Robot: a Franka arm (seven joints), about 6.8 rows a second.
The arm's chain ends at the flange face. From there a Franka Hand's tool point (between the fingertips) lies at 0.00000 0.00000 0.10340 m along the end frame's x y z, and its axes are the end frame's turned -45 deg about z.
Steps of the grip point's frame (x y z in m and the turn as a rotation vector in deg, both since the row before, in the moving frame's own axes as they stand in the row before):
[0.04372 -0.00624 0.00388 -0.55 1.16 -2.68]
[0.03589 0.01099 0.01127 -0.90 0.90 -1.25]
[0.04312 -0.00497 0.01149 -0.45 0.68 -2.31]
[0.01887 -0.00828 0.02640 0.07 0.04 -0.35]
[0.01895 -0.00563 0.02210 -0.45 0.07 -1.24]
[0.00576 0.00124 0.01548 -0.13 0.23 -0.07]
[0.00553 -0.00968 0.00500 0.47 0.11 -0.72]
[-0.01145 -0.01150 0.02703 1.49 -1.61 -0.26]
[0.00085 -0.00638 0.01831 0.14 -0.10 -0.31]
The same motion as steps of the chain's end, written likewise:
[0.02434 -0.03450 0.00391 0.43 1.21 -2.68]
[0.03085 -0.01758 0.01130 0.00 1.27 -1.25]
[0.02554 -0.03368 0.01150 0.16 0.80 -2.31]
[0.00753 -0.01906 0.02640 0.08 -0.02 -0.35]
[0.00875 -0.01786 0.02210 -0.27 0.37 -1.24]
[0.00449 -0.00307 0.01548 0.07 0.25 -0.07]
[-0.00247 -0.01002 0.00500 0.41 -0.25 -0.72]
[-0.01227 -0.00020 0.02711 -0.08 -2.19 -0.26]
[-0.00360 -0.00506 0.01831 0.03 -0.17 -0.31]

